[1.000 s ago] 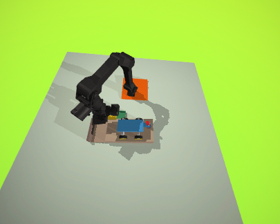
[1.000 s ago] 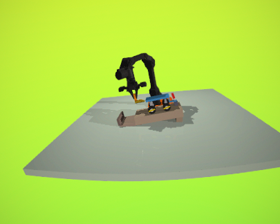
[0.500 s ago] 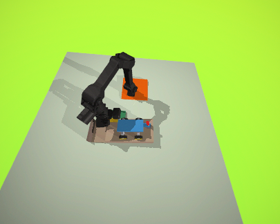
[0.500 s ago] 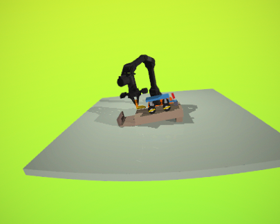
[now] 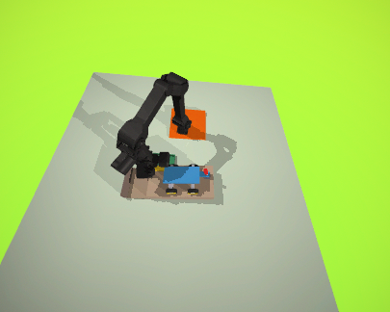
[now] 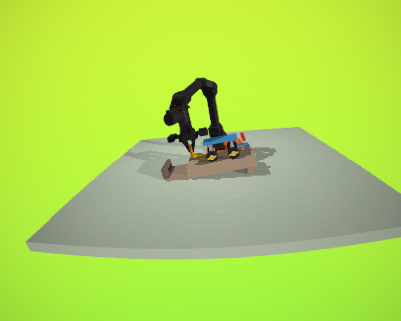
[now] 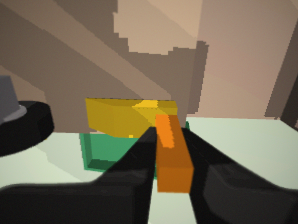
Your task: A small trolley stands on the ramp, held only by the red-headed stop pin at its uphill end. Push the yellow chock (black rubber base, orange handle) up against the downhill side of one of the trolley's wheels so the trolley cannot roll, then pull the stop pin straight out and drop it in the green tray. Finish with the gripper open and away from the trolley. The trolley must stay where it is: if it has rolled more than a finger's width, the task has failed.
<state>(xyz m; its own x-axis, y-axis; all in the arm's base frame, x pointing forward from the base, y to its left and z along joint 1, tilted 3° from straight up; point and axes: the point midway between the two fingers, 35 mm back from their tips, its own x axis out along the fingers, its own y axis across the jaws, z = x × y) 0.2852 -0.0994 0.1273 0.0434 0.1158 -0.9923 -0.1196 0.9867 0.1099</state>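
Now: gripper tip 25 cm to the right of the red-headed stop pin, 4 cm below it and 1 cm short of it. The rest, counted from my gripper tip: yellow chock 2 cm to the left, 1 cm below; raised lip 11 cm to the right, 7 cm ahead, 5 cm below; green tray 9 cm below, 7 cm behind, 3 cm to the left.
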